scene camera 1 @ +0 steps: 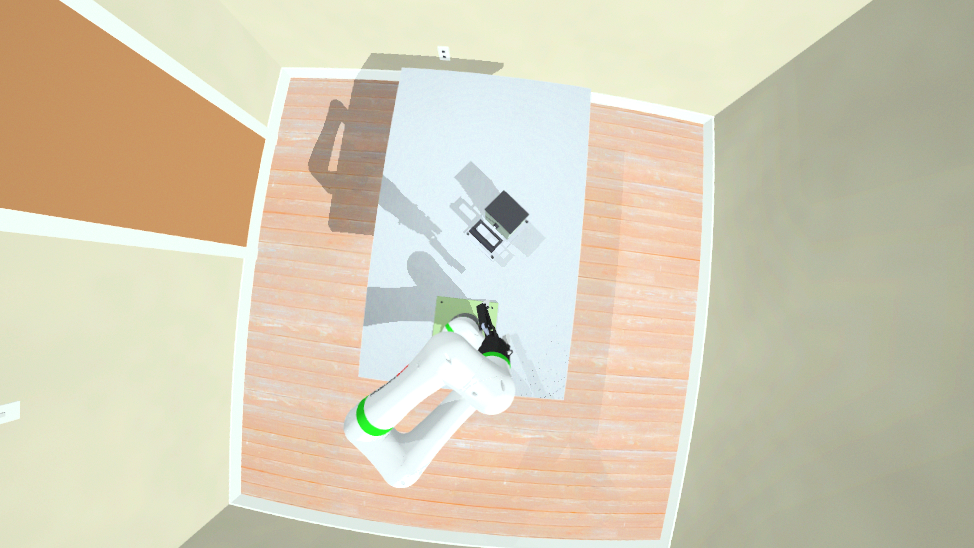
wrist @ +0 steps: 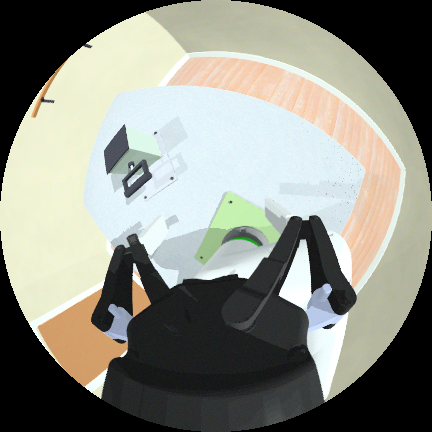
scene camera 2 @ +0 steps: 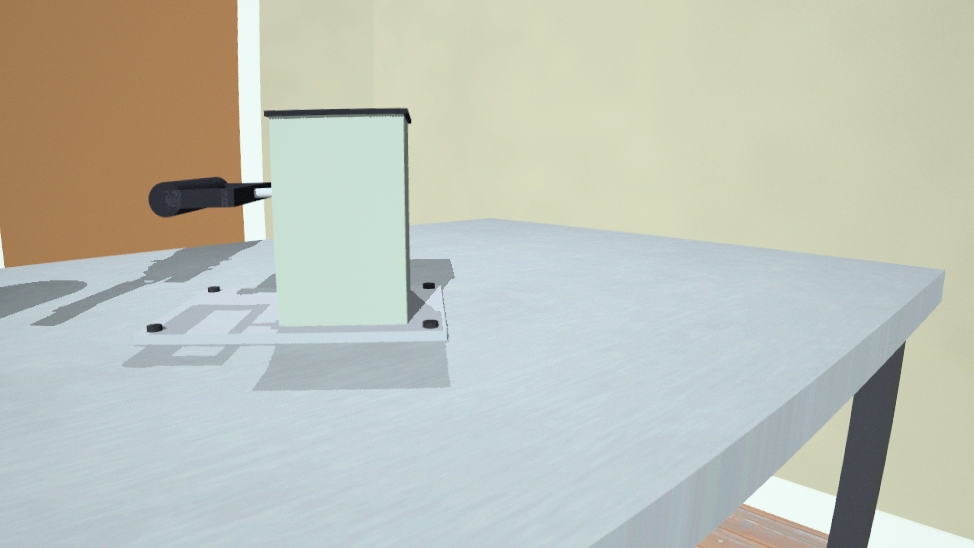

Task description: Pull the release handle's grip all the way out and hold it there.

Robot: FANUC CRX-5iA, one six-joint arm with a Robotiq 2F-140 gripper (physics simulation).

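Observation:
The release handle's grip point(scene camera 1: 479, 239) point(scene camera 2: 194, 197) point(wrist: 140, 185) is a black rectangular frame sticking out level from the side of a pale green box point(scene camera 1: 506, 211) point(scene camera 2: 340, 218) point(wrist: 142, 145) with a dark top. A short pale rod point(scene camera 2: 262, 192) shows between grip and box. My gripper point(scene camera 1: 484, 308) point(wrist: 213, 215) is open, its fingers wide apart with nothing between them. It is over the robot's base area, well away from the grip and not touching it. The gripper does not show in scene camera 2's view.
The box stands on a thin clear plate point(scene camera 2: 204, 338) with black bolts, on the pale grey table point(scene camera 1: 490, 136) point(scene camera 2: 544, 408) point(wrist: 225, 130). The arm's base sits on a green plate point(scene camera 1: 446, 308) point(wrist: 232, 212) near the gripper. The white arm point(scene camera 1: 435, 371) folds beside it. Walls surround the table.

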